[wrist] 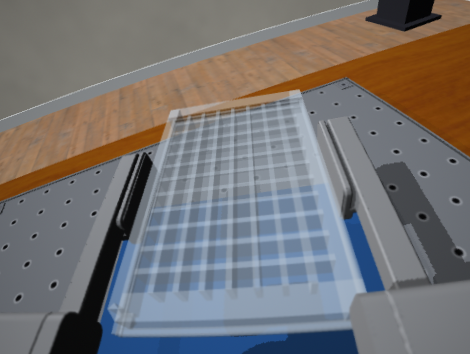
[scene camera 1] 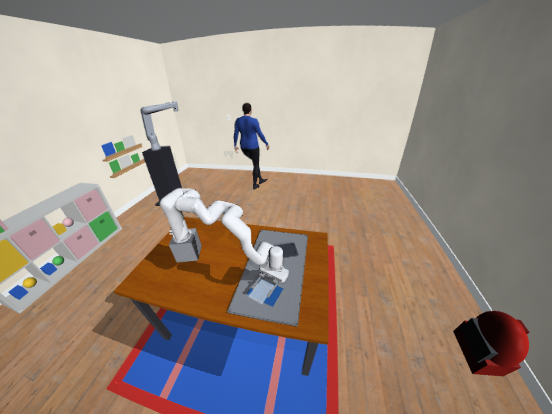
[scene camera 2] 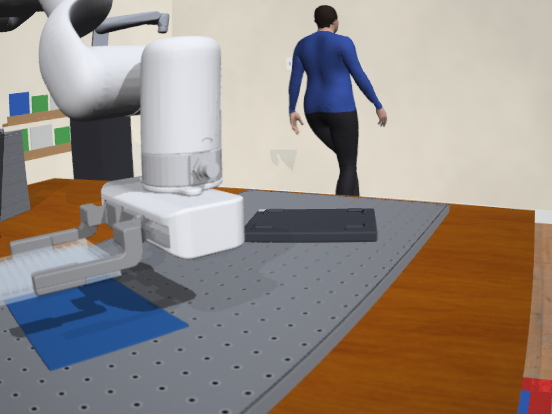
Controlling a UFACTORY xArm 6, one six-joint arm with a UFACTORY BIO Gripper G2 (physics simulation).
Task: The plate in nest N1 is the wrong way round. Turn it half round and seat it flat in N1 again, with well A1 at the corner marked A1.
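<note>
A clear gridded well plate (scene camera 1: 261, 291) (scene camera 2: 75, 256) (wrist: 235, 220) is held roughly level between the fingers, above a blue rectangle (scene camera 1: 274, 297) (scene camera 2: 145, 325) (wrist: 215, 345) on the grey board. My gripper (scene camera 1: 263, 287) (scene camera 2: 24, 266) (wrist: 236, 181) is shut on the plate's two long sides. A dark, flat nest (scene camera 1: 289, 250) (scene camera 2: 310, 225) with raised corner pieces stands farther back on the board, apart from the plate, and holds no plate. A small pale mark shows at its back left corner in scene camera 2. I cannot read a nest label or tell which plate corner is A1.
The grey perforated board (scene camera 1: 292, 280) (scene camera 2: 300, 280) (wrist: 45, 215) lies on a wooden table (scene camera 1: 315, 280) (scene camera 2: 425, 300). The arm's base block (scene camera 1: 185, 247) stands on the table's left side. A person (scene camera 1: 248, 135) (scene camera 2: 327, 75) is beyond the table.
</note>
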